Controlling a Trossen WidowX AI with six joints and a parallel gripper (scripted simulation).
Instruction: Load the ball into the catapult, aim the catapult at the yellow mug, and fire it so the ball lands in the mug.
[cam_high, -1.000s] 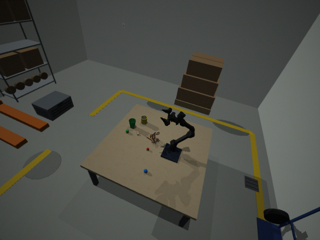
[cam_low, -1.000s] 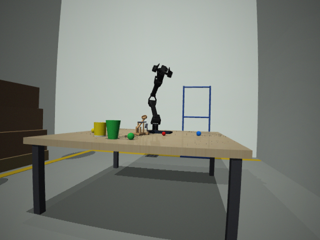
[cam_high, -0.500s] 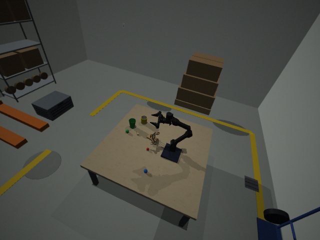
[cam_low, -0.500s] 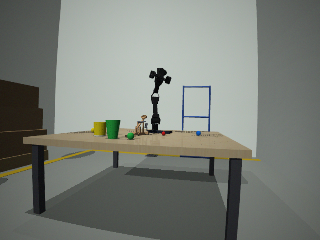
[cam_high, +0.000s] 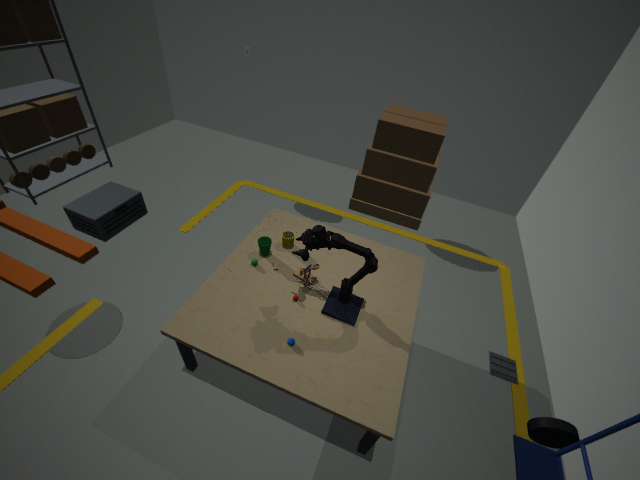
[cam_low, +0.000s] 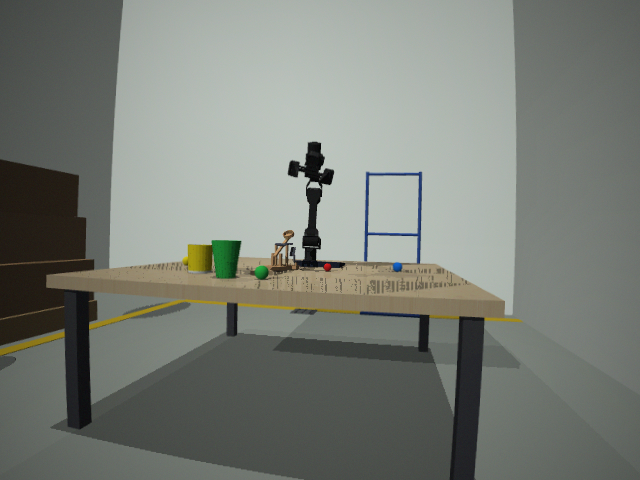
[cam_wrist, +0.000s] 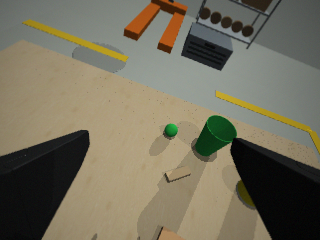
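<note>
Now: gripper tip 80 mm past the wooden catapult, 90 mm to the left of it and 290 mm above it. Round my gripper tip: wooden block: 160 mm ahead, 140 mm to the right, 360 mm below; red ball: 60 mm behind, 80 mm to the left, 350 mm below; green ball: 300 mm ahead, 100 mm to the right, 340 mm below.
</note>
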